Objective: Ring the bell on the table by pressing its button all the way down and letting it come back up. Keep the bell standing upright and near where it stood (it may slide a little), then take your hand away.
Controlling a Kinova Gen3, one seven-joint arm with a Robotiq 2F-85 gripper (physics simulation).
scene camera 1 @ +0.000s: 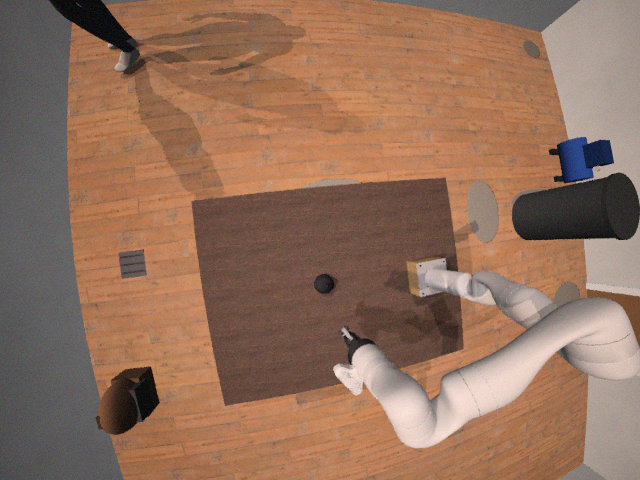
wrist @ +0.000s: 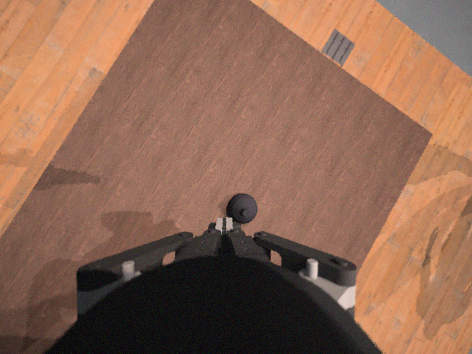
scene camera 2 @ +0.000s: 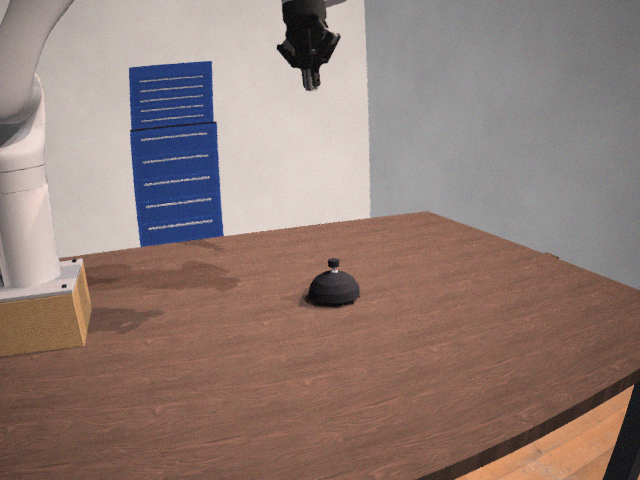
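A black dome-shaped bell stands upright on the brown table. Its small black button is up on a short bright stem. My gripper is shut and empty, fingers pointing down. It hangs high above the table, well above the bell and apart from it. In the wrist view the bell shows just beyond the fingertips and slightly to the right.
The arm's base block stands on the table, at the left in scene camera 2. A black cylinder and a blue object are beyond the table. A brown chair-like object is at the lower left, and a person stands at the upper left.
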